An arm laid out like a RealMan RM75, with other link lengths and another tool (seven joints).
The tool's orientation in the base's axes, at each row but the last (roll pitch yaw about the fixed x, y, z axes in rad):
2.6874, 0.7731, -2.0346
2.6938, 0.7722, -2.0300
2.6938, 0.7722, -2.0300
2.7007, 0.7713, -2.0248
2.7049, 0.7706, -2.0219
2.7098, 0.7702, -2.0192
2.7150, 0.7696, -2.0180
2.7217, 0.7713, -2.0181
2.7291, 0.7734, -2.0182
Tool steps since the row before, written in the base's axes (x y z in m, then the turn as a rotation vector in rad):
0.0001, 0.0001, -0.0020, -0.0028, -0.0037, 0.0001
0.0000, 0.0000, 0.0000, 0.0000, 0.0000, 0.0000
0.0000, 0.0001, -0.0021, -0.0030, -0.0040, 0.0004
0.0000, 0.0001, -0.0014, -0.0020, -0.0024, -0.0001
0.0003, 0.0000, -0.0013, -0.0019, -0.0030, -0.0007
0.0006, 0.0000, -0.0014, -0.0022, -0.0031, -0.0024
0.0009, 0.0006, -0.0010, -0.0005, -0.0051, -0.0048
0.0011, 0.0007, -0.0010, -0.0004, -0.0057, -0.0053
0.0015, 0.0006, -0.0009, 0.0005, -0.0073, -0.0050
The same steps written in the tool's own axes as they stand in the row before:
0.0013, -0.0007, 0.0014, 0.0032, 0.0022, -0.0026
0.0000, 0.0000, 0.0000, 0.0000, 0.0000, 0.0000
0.0014, -0.0006, 0.0014, 0.0032, 0.0024, -0.0030
0.0009, -0.0004, 0.0010, 0.0022, 0.0015, -0.0015
0.0008, -0.0007, 0.0008, 0.0030, 0.0012, -0.0016
0.0008, -0.0010, 0.0009, 0.0044, 0.0010, -0.0005
0.0000, -0.0011, 0.0010, 0.0068, -0.0016, -0.0006
-0.0001, -0.0012, 0.0011, 0.0075, -0.0020, -0.0008
-0.0002, -0.0016, 0.0009, 0.0080, -0.0030, -0.0022

